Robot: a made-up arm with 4 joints. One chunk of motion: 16 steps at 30 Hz.
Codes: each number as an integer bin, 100 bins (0 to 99) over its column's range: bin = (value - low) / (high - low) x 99, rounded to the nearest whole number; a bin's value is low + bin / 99 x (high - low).
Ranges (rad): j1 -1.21..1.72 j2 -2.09..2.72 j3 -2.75..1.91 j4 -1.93..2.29
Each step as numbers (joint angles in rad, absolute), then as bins.
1 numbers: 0.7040 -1.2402 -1.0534 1.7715
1 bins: 65 17 36 87
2 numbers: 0.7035 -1.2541 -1.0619 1.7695
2 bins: 65 17 36 87
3 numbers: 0.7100 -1.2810 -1.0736 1.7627
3 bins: 65 17 36 87
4 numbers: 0.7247 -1.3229 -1.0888 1.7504
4 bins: 65 16 35 86
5 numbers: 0.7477 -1.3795 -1.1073 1.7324
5 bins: 66 15 35 86
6 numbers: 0.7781 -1.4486 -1.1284 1.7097
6 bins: 67 13 34 85
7 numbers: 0.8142 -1.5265 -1.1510 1.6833
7 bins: 68 12 34 85
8 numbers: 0.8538 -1.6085 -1.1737 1.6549
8 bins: 70 10 33 84
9 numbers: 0.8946 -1.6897 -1.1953 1.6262
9 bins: 71 8 33 83
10 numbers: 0.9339 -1.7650 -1.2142 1.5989
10 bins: 72 7 33 83
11 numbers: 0.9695 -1.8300 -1.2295 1.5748
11 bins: 74 5 32 82
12 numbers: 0.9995 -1.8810 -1.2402 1.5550
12 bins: 75 4 32 82
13 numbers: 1.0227 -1.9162 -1.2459 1.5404
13 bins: 75 4 32 81
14 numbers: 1.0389 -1.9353 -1.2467 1.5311
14 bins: 76 3 32 81
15 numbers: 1.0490 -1.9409 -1.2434 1.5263
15 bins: 76 3 32 81
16 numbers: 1.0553 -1.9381 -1.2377 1.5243
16 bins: 77 3 32 81
